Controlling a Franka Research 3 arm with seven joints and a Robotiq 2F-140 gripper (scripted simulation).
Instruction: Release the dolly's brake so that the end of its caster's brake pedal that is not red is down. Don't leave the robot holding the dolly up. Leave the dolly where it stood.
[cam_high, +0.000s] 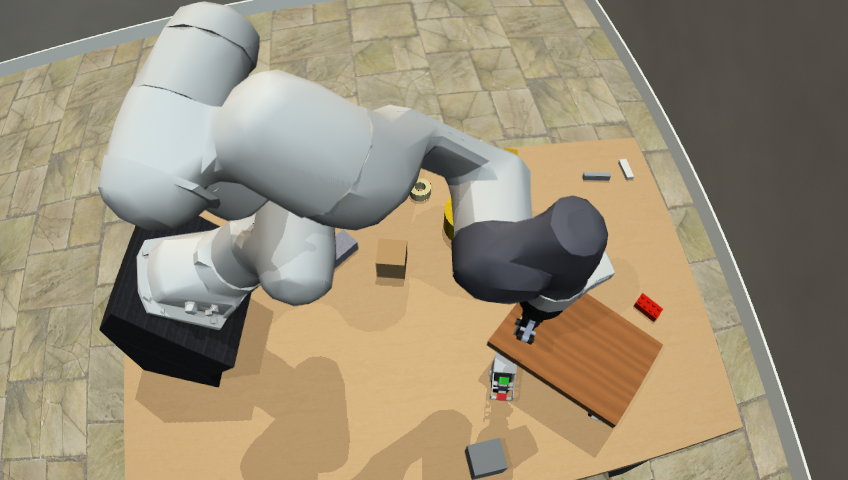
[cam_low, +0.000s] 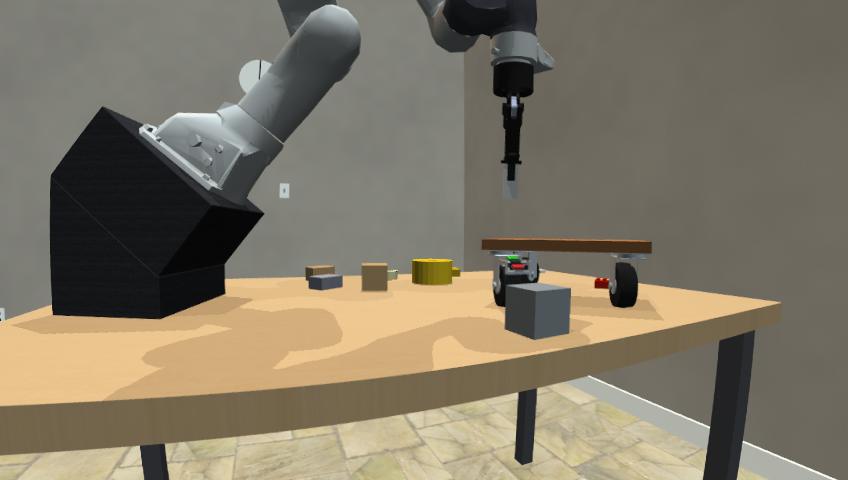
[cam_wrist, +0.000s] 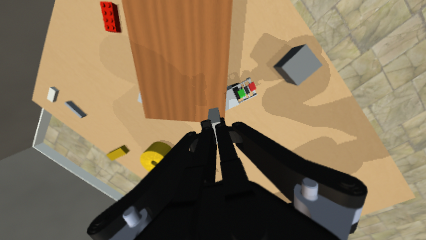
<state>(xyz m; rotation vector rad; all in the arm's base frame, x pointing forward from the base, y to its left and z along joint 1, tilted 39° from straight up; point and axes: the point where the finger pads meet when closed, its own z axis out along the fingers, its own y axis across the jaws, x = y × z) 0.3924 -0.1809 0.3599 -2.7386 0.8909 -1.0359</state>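
The brake pedal is 4 cm behind my hand, 5 cm to the right of it and 15 cm below it. Also, from my hand: grey cube 11 cm behind, 16 cm to the right, 20 cm below; yellow cylinder 6 cm ahead, 35 cm to the left, 20 cm below; tan cube 13 cm behind, 32 cm to the left, 20 cm below.
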